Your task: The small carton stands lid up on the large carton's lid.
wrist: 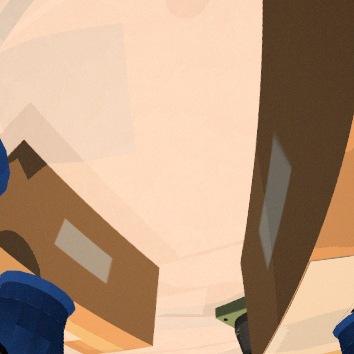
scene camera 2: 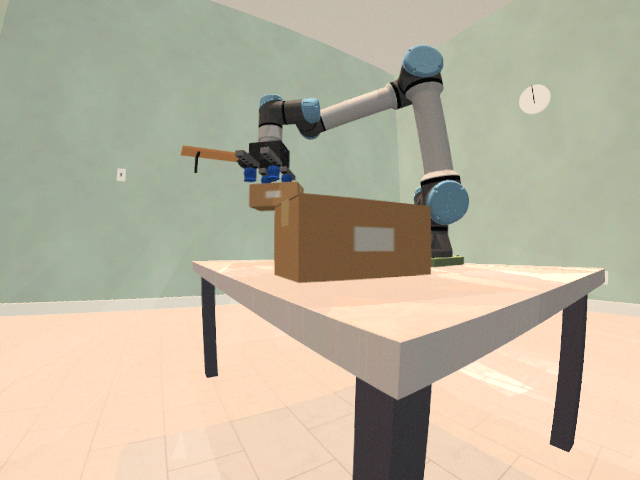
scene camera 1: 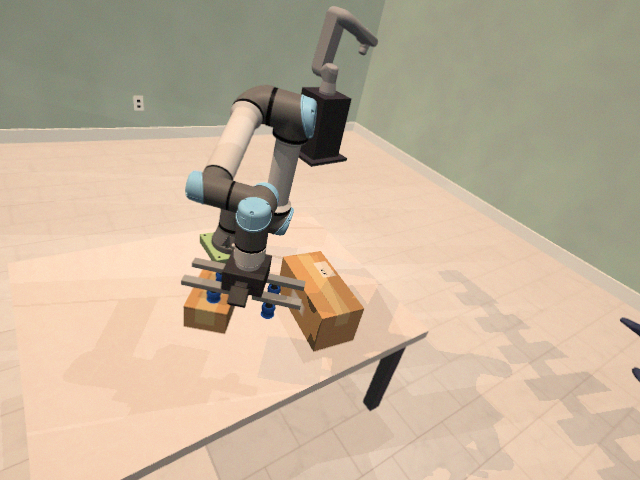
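The small carton hangs lid up from my suction gripper, clear of the table. Its underside is about level with the large carton's top, and it sits just left of that carton. A blue cup rests on its lid in the wrist view. The large carton stands lid up on the table to the right of the gripper, with a grey label on its side. A gap of table shows between the two cartons.
The arm's green base plate sits on the table behind the cartons. A dark camera post stands behind the arm. The table's front edge runs close to the large carton. A wooden shelf is on the far wall.
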